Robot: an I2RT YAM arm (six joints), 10 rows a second.
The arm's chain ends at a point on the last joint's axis. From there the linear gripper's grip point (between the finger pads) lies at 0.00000 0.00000 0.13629 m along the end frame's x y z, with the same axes.
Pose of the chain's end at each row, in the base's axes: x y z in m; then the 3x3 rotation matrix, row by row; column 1 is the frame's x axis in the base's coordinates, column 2 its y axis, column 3 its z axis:
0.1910 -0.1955 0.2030; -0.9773 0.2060 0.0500; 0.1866 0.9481 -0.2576; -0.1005 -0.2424 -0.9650
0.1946 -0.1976 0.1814; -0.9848 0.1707 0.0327; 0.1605 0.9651 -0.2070; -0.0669 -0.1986 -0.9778
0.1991 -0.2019 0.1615; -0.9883 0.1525 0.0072; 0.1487 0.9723 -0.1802; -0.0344 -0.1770 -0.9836
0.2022 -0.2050 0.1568; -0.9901 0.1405 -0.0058; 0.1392 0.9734 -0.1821; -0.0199 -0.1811 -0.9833
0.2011 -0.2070 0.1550; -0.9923 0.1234 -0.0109; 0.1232 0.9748 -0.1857; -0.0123 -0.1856 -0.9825
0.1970 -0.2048 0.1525; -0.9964 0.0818 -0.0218; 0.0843 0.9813 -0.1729; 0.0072 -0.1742 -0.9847
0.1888 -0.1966 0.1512; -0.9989 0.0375 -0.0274; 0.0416 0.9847 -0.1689; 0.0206 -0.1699 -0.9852
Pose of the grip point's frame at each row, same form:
0.1978 -0.2306 0.0715; -0.9773 0.2060 0.0500; 0.1866 0.9481 -0.2576; -0.1005 -0.2424 -0.9650
0.1991 -0.2258 0.0481; -0.9848 0.1707 0.0327; 0.1605 0.9651 -0.2070; -0.0669 -0.1986 -0.9778
0.2001 -0.2265 0.0274; -0.9883 0.1525 0.0072; 0.1487 0.9723 -0.1802; -0.0344 -0.1770 -0.9836
0.2014 -0.2298 0.0228; -0.9901 0.1405 -0.0058; 0.1392 0.9734 -0.1821; -0.0199 -0.1811 -0.9833
0.1996 -0.2323 0.0211; -0.9923 0.1234 -0.0109; 0.1232 0.9748 -0.1857; -0.0123 -0.1856 -0.9825
0.1940 -0.2284 0.0183; -0.9964 0.0818 -0.0218; 0.0843 0.9813 -0.1729; 0.0072 -0.1742 -0.9847
0.1851 -0.2196 0.0169; -0.9989 0.0375 -0.0274; 0.0416 0.9847 -0.1689; 0.0206 -0.1699 -0.9852

